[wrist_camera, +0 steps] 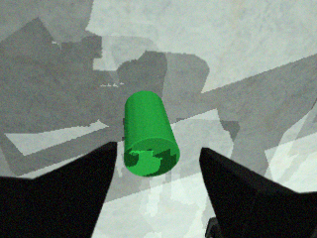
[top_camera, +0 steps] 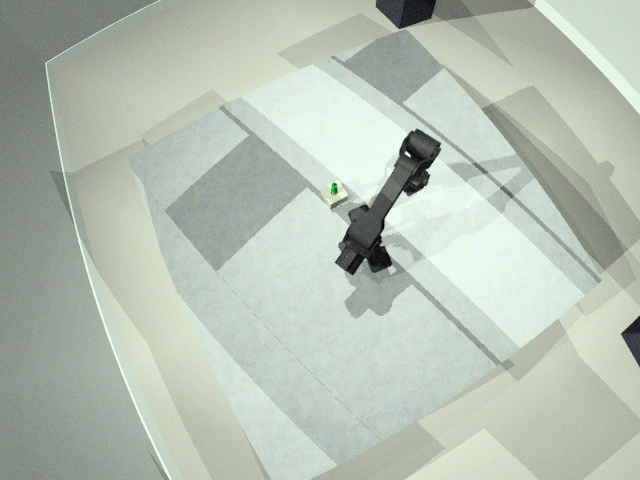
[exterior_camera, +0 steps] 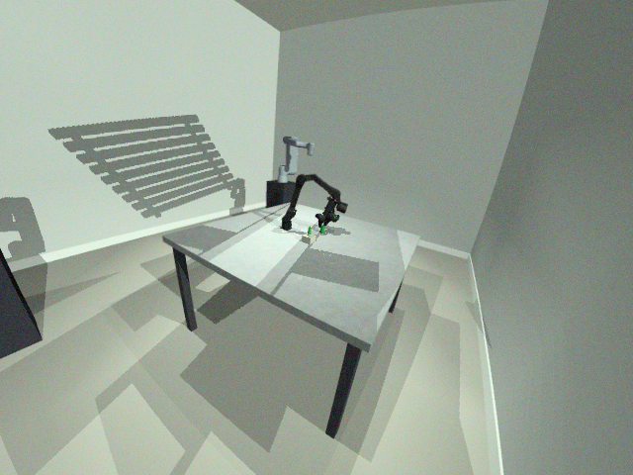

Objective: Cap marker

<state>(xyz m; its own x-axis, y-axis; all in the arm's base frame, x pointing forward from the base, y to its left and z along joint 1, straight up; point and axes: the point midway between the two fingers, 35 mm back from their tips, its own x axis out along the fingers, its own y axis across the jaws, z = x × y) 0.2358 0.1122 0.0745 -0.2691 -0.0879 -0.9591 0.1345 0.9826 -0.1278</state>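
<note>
My gripper tip is now 1 cm short of the green cap, 1 cm to the right of it and 1 cm above it. Round my gripper tip: holder block (2 cm ahead, 20 cm to the right, 2 cm below).
</note>
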